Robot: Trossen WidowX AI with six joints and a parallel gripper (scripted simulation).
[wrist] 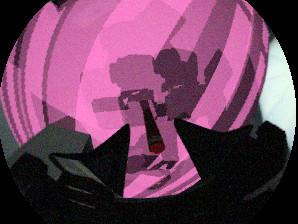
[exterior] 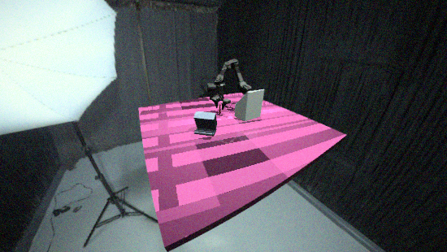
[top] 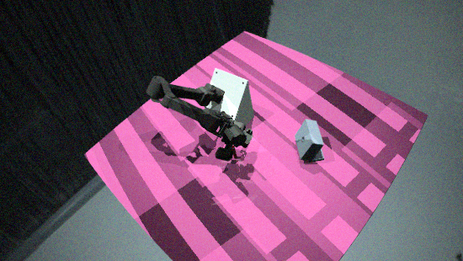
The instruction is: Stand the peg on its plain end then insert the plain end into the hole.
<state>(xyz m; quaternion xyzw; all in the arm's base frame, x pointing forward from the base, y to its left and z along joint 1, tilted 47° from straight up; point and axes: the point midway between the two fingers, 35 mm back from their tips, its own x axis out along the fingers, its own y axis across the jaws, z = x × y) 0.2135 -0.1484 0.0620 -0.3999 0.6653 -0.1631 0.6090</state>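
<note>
My gripper tip is now 24 cm short of the grey sloped panel, 21 cm to the right of it and 3 cm below it. Round my gripper tip: peg 2 cm above.
</note>
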